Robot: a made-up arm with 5 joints.
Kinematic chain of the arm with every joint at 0, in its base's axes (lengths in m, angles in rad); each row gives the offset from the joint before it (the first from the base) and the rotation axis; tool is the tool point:
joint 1: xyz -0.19 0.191 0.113 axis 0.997 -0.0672 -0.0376
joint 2: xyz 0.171 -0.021 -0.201 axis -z
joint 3: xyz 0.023 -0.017 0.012 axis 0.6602 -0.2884 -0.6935
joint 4: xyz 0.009 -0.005 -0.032 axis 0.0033 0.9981 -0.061
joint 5: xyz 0 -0.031 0.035 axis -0.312 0.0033 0.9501
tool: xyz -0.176 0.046 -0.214
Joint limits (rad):
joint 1: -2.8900..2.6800
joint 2: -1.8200..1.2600
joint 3: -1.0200..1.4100
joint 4: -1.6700..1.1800
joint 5: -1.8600..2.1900
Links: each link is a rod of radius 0.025 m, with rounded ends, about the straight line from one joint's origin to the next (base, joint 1, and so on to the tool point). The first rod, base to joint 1, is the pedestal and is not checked.
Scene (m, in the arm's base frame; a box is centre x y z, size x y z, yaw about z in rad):
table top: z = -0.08
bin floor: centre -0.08 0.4 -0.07 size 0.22 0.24 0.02 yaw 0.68
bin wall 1: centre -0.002 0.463 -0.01 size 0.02 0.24 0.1 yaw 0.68
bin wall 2: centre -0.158 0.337 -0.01 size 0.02 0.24 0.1 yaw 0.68
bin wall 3: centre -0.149 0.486 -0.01 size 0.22 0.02 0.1 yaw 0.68
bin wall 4: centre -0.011 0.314 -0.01 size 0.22 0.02 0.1 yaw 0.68
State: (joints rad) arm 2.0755 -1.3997 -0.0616 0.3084 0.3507
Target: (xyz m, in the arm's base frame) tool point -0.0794 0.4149 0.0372
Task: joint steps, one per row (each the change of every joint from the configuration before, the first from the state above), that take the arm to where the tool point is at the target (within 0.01 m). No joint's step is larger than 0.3 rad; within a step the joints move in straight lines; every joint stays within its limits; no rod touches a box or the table.
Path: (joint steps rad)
1: 0.1928 0.0624 0.0990 0.2905 -0.0892
2: 0.1928 0.0623 0.0990 0.2906 -0.0891
3: 0.1928 0.0624 0.0990 0.2905 -0.0892
4: -0.0827 0.0384 -0.2441 -0.0138 -0.1264
5: -0.1697 0.0168 0.0007 -0.0239 0.0241
6: -0.1698 0.0168 0.0006 -0.0239 0.0241

